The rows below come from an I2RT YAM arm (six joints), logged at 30 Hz.
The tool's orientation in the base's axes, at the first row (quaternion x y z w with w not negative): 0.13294, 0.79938, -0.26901, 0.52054
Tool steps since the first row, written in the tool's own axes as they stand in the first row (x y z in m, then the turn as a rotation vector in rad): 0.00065, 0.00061, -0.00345, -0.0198, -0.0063, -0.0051; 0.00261, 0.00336, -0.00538, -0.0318, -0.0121, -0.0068; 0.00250, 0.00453, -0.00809, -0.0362, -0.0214, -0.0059; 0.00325, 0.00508, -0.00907, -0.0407, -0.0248, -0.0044; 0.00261, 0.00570, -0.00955, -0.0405, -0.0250, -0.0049
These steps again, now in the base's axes. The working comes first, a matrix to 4 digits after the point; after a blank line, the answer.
The tool's axes in the first row as the columns of a matrix, in the base's axes (used below as rounded here):
-0.4227, 0.4926, 0.7607
-0.0675, 0.8199, -0.5685
-0.9037, -0.2917, -0.3134

-0.00260, 0.00242, 0.00032, 0.0014, -0.0009, 0.0213; -0.00354, 0.00564, -0.00165, 0.0023, -0.0039, 0.0344; -0.00498, 0.00814, -0.00105, 0.0003, -0.0117, 0.0408; -0.00577, 0.00910, -0.00158, 0.0016, -0.0151, 0.0454; -0.00556, 0.00993, -0.00103, 0.0011, -0.0150, 0.0454
